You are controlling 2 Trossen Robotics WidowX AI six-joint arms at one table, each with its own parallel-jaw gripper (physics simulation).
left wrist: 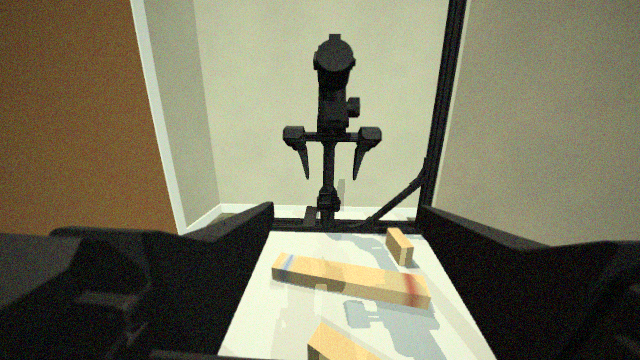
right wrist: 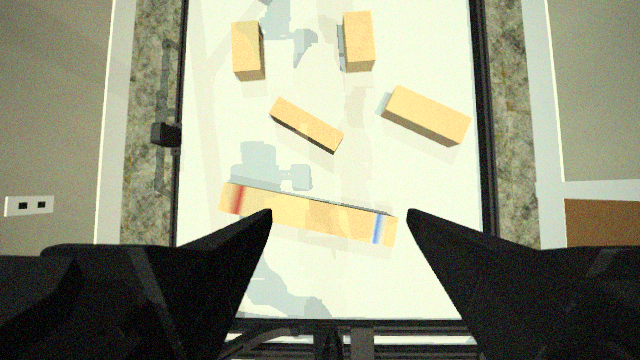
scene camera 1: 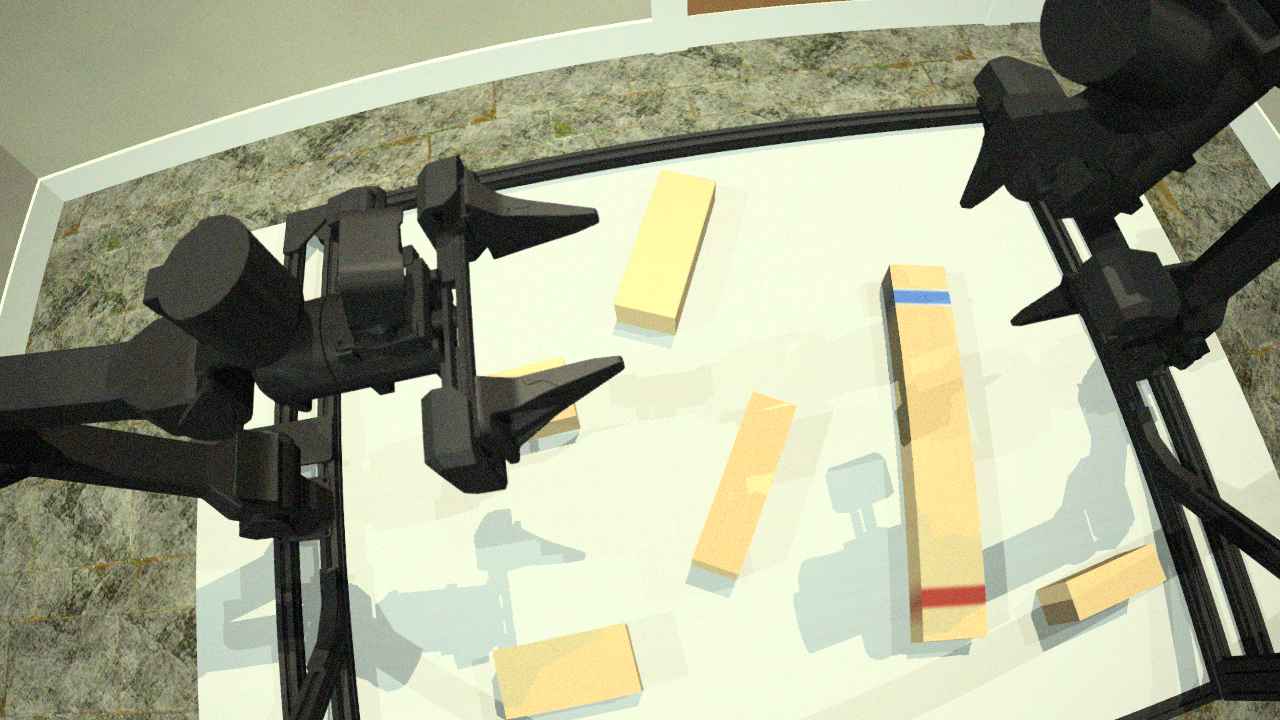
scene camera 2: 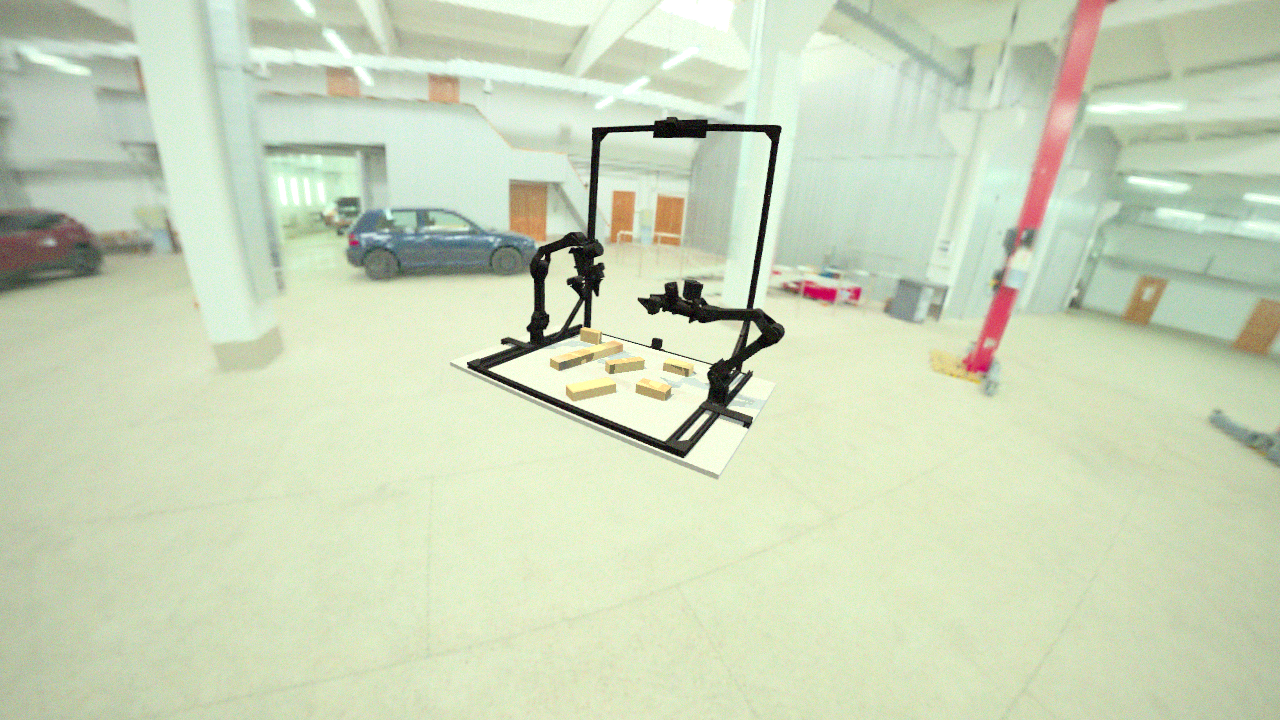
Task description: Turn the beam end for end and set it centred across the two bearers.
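Pixels of known places: left gripper, fingertip midpoint: [left wrist: 345, 210] [scene camera 1: 610, 284] [scene camera 2: 643, 297]; right gripper, fingertip midpoint: [left wrist: 330, 179] [right wrist: 339, 214] [scene camera 1: 989, 262] [scene camera 2: 591, 298]; left arm's base, origin of the base link: [scene camera 1: 304, 510] [scene camera 2: 717, 400]; right arm's base, origin of the base link: [left wrist: 327, 223] [right wrist: 328, 343] [scene camera 1: 1135, 352] [scene camera 2: 536, 342].
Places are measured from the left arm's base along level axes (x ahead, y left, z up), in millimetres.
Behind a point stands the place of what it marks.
Note:
The long wooden beam [scene camera 1: 935, 402] @(x 639, y -10, z 19 mm) [scene camera 2: 586, 355] @(x 611, y 1, z 15 mm) [left wrist: 350, 280] @(x 607, y -54, z 19 mm) [right wrist: 320, 215] @(x 637, y -16, z 19 mm) lies on the table at the right of scene camera 1, its blue band at the far end and red band at the near end. Two short blocks at the left look like the bearers: one [scene camera 1: 568, 671] @(x 254, y -188, z 19 mm) [scene camera 2: 678, 367] @(x 238, y -157, z 13 mm) [right wrist: 247, 50] @(x 264, y -183, z 19 mm) near, one [scene camera 1: 537, 368] @(x 265, y 101, z 19 mm) [scene camera 2: 653, 388] @(x 220, y 101, z 19 mm) [right wrist: 359, 40] @(x 245, y 73, z 19 mm) partly hidden by my left gripper. My left gripper [scene camera 1: 607, 288] @(x 350, y -1, z 324 mm) [scene camera 2: 646, 305] @(x 350, y -1, z 324 mm) is open, above the table's left side. My right gripper [scene camera 1: 990, 261] @(x 598, y 0, z 273 mm) [left wrist: 330, 179] @(x 598, y 0, z 273 mm) [right wrist: 339, 214] @(x 598, y 0, z 273 mm) is open and empty, raised above the beam, pointing down.
A thick block [scene camera 1: 666, 250] @(x 412, y 208, z 19 mm) [scene camera 2: 590, 388] @(x 398, y 251, z 19 mm) [right wrist: 427, 115] @(x 421, y 218, z 19 mm) lies at the back. A narrow block [scene camera 1: 742, 483] @(x 434, y -49, z 25 mm) [scene camera 2: 623, 365] @(x 430, y -19, z 13 mm) [left wrist: 345, 345] @(x 461, y -28, z 25 mm) [right wrist: 306, 125] @(x 443, y -46, z 25 mm) lies between bearers and beam. A small block [scene camera 1: 1100, 582] @(x 741, y -223, z 44 mm) [scene camera 2: 590, 335] @(x 750, y -208, z 23 mm) [left wrist: 400, 246] @(x 714, y -212, z 41 mm) lies right of the beam's red end. A black frame [scene camera 1: 751, 135] @(x 545, y 363, z 1 mm) edges the table.

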